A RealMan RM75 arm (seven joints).
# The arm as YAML. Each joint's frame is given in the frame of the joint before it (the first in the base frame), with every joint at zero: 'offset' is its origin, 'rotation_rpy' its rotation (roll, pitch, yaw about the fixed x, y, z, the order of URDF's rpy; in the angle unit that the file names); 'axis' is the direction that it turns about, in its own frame. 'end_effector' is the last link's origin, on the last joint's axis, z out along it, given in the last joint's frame.
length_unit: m
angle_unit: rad
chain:
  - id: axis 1
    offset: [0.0, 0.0, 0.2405]
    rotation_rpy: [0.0, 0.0, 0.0]
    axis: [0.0, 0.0, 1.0]
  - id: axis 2
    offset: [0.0, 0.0, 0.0]
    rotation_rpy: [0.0, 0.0, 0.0]
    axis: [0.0, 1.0, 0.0]
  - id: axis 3
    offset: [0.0, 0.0, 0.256]
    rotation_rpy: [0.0, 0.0, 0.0]
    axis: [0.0, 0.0, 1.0]
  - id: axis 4
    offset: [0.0, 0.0, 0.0]
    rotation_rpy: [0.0, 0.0, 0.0]
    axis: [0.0, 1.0, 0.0]
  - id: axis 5
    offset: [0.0, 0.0, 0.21]
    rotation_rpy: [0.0, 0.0, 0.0]
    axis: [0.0, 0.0, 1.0]
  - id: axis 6
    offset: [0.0, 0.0, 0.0]
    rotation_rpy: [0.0, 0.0, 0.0]
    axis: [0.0, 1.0, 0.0]
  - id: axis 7
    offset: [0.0, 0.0, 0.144]
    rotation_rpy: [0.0, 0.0, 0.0]
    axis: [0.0, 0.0, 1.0]
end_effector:
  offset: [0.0, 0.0, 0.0]
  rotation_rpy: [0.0, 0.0, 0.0]
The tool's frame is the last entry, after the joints.
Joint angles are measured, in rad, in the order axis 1, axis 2, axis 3, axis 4, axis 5, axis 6, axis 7. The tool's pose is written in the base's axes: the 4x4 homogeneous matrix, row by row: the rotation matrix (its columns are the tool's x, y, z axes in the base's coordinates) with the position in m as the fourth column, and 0 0 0 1 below. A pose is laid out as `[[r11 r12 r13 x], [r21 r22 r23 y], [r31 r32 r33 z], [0 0 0 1]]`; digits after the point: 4 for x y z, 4 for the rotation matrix.
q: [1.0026, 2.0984, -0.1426, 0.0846, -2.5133, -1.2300, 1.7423]
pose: [[0.4770 -0.7391 -0.4756 0.1452], [-0.8185 -0.5707 0.0660 0.3395], [-0.3202 0.3578 -0.8772 -0.1352], [0 0 0 1]]
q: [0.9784, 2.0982, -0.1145, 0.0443, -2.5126, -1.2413, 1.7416]
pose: [[0.4501 -0.7526 -0.4806 0.1538], [-0.8176 -0.5637 0.1170 0.3463], [-0.3590 0.3403 -0.8691 -0.1271], [0 0 0 1]]
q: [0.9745, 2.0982, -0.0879, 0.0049, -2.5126, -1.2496, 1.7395]
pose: [[0.4416 -0.7560 -0.4832 0.1563], [-0.8053 -0.5714 0.1581 0.3555], [-0.3956 0.3193 -0.8611 -0.1189], [0 0 0 1]]
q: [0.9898, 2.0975, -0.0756, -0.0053, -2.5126, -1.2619, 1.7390]
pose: [[0.4496 -0.7431 -0.4956 0.1500], [-0.7948 -0.5860 0.1576 0.3600], [-0.4076 0.3231 -0.8541 -0.1158], [0 0 0 1]]
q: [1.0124, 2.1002, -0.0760, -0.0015, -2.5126, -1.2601, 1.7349]
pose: [[0.4690 -0.7277 -0.5005 0.1411], [-0.7843 -0.6037 0.1428 0.3618], [-0.4060 0.3256 -0.8539 -0.1175], [0 0 0 1]]
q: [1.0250, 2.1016, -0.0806, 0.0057, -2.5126, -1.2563, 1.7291]
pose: [[0.4838 -0.7177 -0.5008 0.1363], [-0.7777 -0.6150 0.1302 0.3617], [-0.4014 0.3265 -0.8557 -0.1197], [0 0 0 1]]
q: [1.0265, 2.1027, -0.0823, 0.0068, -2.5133, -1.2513, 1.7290]
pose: [[0.4858 -0.7187 -0.4974 0.1361], [-0.7774 -0.6154 0.1300 0.3616], [-0.3995 0.3236 -0.8577 -0.1206], [0 0 0 1]]
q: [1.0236, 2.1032, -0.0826, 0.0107, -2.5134, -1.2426, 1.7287]
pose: [[0.4823 -0.7241 -0.4931 0.1375], [-0.7801 -0.6111 0.1343 0.3611], [-0.3985 0.3199 -0.8596 -0.1217], [0 0 0 1]]
